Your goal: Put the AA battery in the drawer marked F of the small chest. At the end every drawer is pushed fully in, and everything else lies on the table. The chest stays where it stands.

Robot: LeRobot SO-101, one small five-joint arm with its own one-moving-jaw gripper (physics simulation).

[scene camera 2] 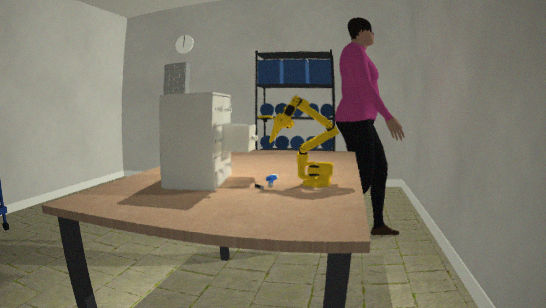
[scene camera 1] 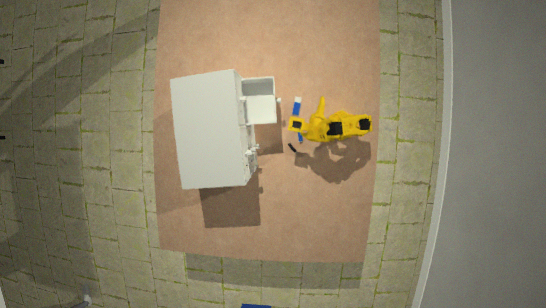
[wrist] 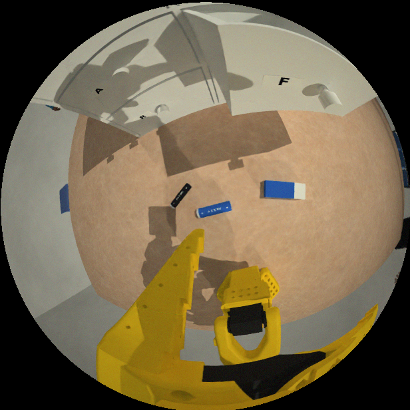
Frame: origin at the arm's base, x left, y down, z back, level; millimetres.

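Where they show: end effector, tool point: (scene camera 2: 270, 141); arm's base, origin of the base link: (scene camera 2: 311, 183).
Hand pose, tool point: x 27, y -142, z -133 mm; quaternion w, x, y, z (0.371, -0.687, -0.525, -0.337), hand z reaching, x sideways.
Things, the pixels of their centre, and the offset from my tool point.
- blue battery, body centre: (scene camera 2: 270, 183) (scene camera 1: 300, 135) dy +135, dx +17, dz +1 mm
- Drawer F, body centre: (scene camera 1: 249, 102) (scene camera 2: 230, 136) dy -8, dx -90, dz -168 mm
- white chest, body centre: (scene camera 1: 219, 129) (scene camera 2: 197, 138) dy -11, dx -3, dz -263 mm
- smaller black battery, body centre: (scene camera 2: 259, 186) (scene camera 1: 292, 148) dy +137, dx +65, dz -25 mm
- white block, body centre: (scene camera 2: 272, 177) (scene camera 1: 296, 105) dy +135, dx -92, dz -15 mm
The blue battery (scene camera 1: 300, 137) (scene camera 2: 270, 184) (wrist: 214, 209), the larger of two, lies on the table; its print is too small to read. The gripper partly hides it in the scene camera 1 view. Drawer F (scene camera 1: 261, 109) (scene camera 2: 240, 137) (wrist: 260, 60) is pulled well out of the white chest (scene camera 1: 207, 130) (scene camera 2: 187, 145). Its label and round knob show in the wrist view. My gripper (scene camera 1: 309, 111) (scene camera 2: 280, 131) (wrist: 287, 270) is fully open and empty, high above the table between drawer F and the arm's base. Its moving jaw is swung far aside.
A smaller black battery (scene camera 1: 292, 147) (scene camera 2: 259, 186) (wrist: 180, 195) lies beside the blue one, towards the chest. A blue and white block (scene camera 1: 297, 106) (scene camera 2: 271, 177) (wrist: 280, 190) lies on the other side. Drawers A (wrist: 99, 90) and R (wrist: 143, 116) look shut.
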